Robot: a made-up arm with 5 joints.
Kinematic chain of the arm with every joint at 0, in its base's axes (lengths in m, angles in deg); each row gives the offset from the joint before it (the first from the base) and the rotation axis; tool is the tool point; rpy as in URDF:
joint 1: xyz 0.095 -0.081 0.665 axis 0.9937 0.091 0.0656
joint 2: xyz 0 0.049 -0.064 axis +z
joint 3: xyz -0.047 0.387 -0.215 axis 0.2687 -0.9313 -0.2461
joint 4: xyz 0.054 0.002 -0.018 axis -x
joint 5: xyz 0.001 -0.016 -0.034 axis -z
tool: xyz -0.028 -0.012 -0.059 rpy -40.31 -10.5 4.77
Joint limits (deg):
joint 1: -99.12..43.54
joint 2: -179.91..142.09
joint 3: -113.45..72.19
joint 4: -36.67..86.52
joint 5: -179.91..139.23
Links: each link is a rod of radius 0.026 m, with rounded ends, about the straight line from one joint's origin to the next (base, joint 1, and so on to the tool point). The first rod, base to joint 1, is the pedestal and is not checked.
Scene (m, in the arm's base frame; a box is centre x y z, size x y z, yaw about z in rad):
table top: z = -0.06
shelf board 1: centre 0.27 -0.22 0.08 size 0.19 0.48 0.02 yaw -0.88
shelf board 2: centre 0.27 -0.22 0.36 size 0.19 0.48 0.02 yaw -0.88
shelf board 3: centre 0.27 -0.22 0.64 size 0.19 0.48 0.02 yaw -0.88
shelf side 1: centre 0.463 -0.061 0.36 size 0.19 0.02 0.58 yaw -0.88
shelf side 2: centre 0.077 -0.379 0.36 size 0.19 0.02 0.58 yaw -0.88
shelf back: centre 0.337 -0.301 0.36 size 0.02 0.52 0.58 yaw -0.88
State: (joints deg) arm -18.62 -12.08 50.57 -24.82 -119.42
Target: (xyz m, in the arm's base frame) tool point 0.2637 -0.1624 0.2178
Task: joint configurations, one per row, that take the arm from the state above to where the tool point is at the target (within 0.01 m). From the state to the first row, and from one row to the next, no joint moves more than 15 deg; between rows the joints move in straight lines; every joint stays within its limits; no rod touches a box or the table.
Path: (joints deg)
1: -29.91 -10.38 54.22 -18.63 -118.63
2: -41.19 -8.68 57.86 -12.44 -117.83
3: -52.48 -6.98 61.51 -6.25 -117.04
4: -63.77 -5.28 65.16 -0.06 -116.24

